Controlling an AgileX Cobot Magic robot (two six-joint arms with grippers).
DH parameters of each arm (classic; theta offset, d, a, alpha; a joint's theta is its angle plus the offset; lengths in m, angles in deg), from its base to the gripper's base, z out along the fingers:
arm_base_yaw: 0 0.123 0 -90
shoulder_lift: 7.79 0 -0.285 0
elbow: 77.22 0 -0.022 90
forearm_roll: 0 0.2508 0 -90
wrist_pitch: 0 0 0.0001 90
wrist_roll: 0 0.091 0 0
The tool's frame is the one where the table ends.
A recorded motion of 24 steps. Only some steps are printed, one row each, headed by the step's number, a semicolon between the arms.
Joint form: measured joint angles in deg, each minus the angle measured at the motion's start. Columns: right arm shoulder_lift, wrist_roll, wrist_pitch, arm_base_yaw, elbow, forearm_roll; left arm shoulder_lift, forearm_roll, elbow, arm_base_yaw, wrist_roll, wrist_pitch.
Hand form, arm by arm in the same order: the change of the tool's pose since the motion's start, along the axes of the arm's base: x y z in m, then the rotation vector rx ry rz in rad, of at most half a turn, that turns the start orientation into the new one. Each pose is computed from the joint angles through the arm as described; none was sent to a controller.
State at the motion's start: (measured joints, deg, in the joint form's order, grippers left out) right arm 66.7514 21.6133 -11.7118 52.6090 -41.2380 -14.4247; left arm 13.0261 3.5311 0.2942 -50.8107 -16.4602 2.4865
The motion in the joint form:
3: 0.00 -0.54 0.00 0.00 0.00 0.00; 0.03 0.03 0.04 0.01 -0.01 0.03
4: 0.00 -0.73 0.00 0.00 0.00 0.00; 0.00 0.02 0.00 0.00 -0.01 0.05
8: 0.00 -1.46 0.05 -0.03 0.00 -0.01; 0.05 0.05 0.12 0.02 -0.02 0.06
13: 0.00 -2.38 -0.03 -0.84 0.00 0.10; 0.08 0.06 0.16 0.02 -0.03 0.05
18: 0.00 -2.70 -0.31 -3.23 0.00 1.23; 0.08 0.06 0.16 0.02 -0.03 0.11
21: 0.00 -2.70 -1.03 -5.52 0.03 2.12; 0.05 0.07 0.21 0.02 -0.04 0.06
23: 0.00 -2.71 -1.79 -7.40 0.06 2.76; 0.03 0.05 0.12 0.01 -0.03 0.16
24: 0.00 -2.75 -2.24 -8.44 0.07 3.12; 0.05 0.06 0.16 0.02 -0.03 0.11
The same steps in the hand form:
3: 0.0000 0.0000 0.0000 -0.0053 -0.0077 0.0015; 0.0000 0.0000 -0.0003 0.0016 0.0008 0.0002
4: 0.0000 0.0000 0.0000 -0.0071 -0.0104 0.0020; 0.0000 0.0000 -0.0001 0.0008 0.0004 0.0000
8: 0.0001 -0.0001 -0.0001 -0.0151 -0.0204 0.0034; 0.0000 0.0000 -0.0009 0.0034 0.0021 0.0004
13: 0.0030 -0.0023 0.0001 -0.0220 -0.0326 -0.0085; 0.0000 0.0000 -0.0011 0.0043 0.0028 0.0003
18: 0.0117 -0.0090 0.0006 -0.0104 -0.0249 -0.0553; 0.0000 0.0000 -0.0012 0.0051 0.0034 0.0004
21: 0.0196 -0.0156 0.0016 0.0080 -0.0204 -0.0984; 0.0000 0.0001 -0.0014 0.0047 0.0031 0.0004
23: 0.0258 -0.0213 0.0026 0.0245 -0.0202 -0.1327; 0.0000 0.0001 -0.0010 0.0044 0.0031 0.0003
24: 0.0292 -0.0245 0.0033 0.0337 -0.0212 -0.1516; 0.0000 0.0001 -0.0012 0.0047 0.0031 0.0004

